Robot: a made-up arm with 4 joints.
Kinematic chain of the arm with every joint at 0, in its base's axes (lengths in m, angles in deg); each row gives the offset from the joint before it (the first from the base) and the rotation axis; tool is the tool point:
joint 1: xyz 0 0 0.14 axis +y
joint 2: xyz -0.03 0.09 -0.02 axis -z
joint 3: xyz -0.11 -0.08 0 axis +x
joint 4: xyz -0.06 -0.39 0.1 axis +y
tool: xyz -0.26 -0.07 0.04
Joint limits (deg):
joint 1: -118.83..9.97
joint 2: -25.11..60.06
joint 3: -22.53..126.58
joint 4: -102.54..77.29
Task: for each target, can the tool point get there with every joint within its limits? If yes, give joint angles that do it. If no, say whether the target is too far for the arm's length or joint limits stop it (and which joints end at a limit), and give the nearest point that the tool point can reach.
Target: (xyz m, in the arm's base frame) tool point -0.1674 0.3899 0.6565
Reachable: no: joint limits stop it (at a limit: joint 1, joint 2, joint 3) | nearest point -0.4167 0.1568 0.6830 | short by 0.342 m
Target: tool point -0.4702 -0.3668 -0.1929
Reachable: yes | joints -3.55 9.12 61.64 27.66
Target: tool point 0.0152 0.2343 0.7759
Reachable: no: joint limits stop it (at a limit: joint 1, joint 2, joint 3, joint 4) | nearest point 0.1718 0.3842 0.4345 | short by 0.404 m
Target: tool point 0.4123 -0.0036 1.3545
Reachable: no: too far | nearest point 0.0406 -0.3213 0.6314 | short by 0.873 m
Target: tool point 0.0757 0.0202 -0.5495
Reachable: yes | joints -41.90 22.75 111.26 47.00
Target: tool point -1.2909 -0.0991 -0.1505
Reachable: no: too far | nearest point -0.7227 -0.0139 -0.0226 | short by 0.589 m
